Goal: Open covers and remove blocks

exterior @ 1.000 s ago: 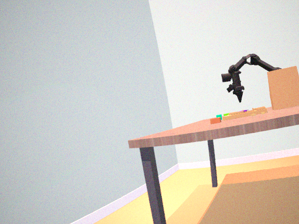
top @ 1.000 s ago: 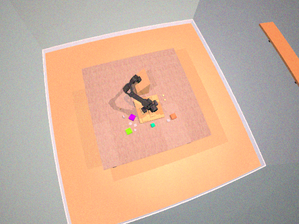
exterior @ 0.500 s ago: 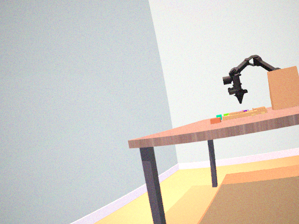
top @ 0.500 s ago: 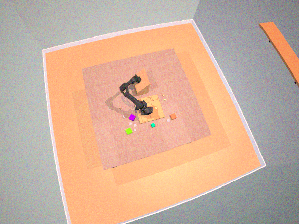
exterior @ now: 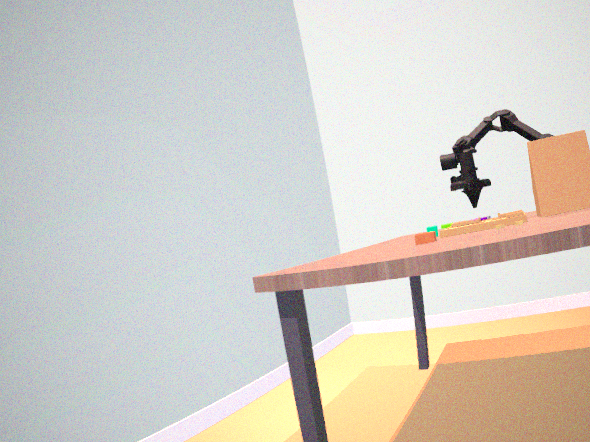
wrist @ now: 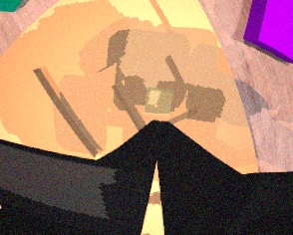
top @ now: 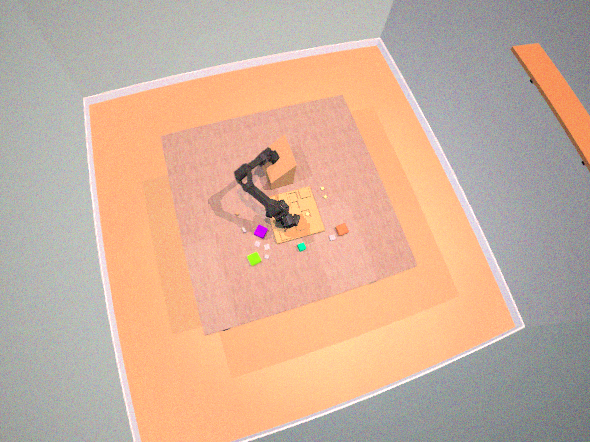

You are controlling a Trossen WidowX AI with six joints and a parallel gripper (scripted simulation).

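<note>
Right now the magenta block is 1 cm behind my gripper tip, 13 cm to the right of it and 6 cm below it. Also, from my gripper tip: orange block 18 cm ahead, 31 cm to the left, 6 cm below; lime green block 13 cm ahead, 23 cm to the right, 6 cm below; teal block 17 cm ahead, 5 cm to the left, 5 cm below.
</note>
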